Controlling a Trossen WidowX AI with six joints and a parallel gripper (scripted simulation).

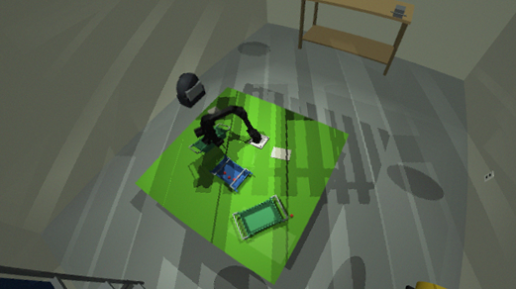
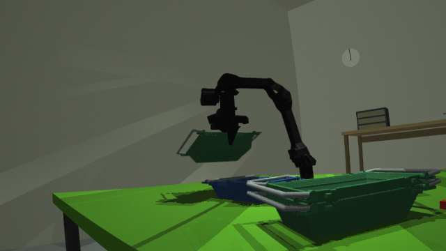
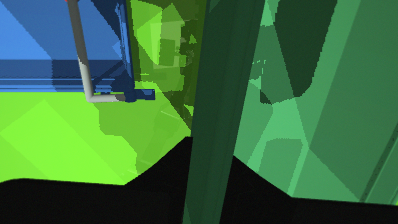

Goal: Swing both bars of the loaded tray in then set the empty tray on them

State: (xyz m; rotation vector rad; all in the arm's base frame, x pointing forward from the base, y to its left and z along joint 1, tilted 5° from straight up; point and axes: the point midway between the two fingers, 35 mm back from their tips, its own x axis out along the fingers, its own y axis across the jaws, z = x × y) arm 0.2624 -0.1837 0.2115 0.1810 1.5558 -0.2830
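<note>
Right now my gripper tip is 7 cm to the left of the green plastic tray and 2 cm past it. Round my gripper tip: small red block: 70 cm to the left, 20 cm ahead, 17 cm below.
</note>
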